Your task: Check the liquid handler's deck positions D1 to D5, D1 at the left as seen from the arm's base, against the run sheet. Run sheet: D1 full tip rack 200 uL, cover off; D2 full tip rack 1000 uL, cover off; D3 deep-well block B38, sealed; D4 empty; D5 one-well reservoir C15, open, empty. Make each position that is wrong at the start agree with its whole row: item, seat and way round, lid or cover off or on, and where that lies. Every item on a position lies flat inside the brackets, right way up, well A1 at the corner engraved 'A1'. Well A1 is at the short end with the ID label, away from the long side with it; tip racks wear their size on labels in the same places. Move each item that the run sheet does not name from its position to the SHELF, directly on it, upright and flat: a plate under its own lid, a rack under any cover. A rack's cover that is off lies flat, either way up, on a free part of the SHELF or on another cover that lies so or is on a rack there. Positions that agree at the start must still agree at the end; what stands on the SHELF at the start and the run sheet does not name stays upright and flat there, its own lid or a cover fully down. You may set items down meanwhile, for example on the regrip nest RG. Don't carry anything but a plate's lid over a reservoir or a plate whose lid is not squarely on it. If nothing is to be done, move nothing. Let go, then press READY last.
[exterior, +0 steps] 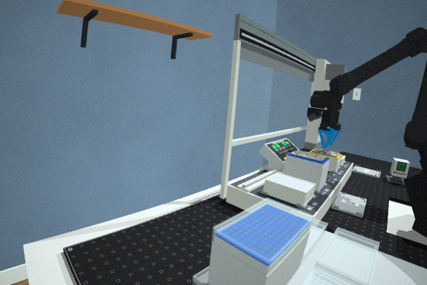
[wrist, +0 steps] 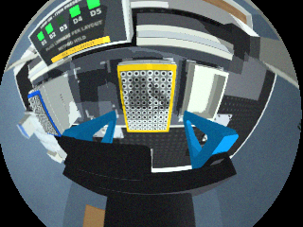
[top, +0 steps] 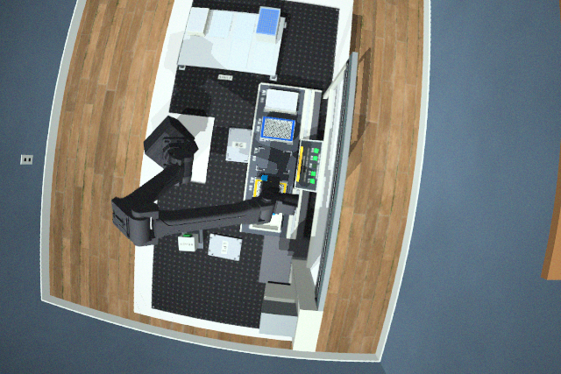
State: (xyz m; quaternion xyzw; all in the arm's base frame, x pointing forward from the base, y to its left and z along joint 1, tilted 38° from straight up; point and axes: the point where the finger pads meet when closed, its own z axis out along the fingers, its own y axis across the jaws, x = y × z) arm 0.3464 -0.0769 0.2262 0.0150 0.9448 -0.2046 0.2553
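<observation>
Now: the yellow-rimmed tip rack 5 cm below my hand and 1 cm behind it. The rest, counted from my hand: regrip nest: 20 cm to the left, 15 cm below, 13 cm behind; white reservoir: 12 cm to the right, 9 cm below, 2 cm behind; blue-rimmed tip rack: 24 cm to the left, 3 cm below, 3 cm ahead.
</observation>
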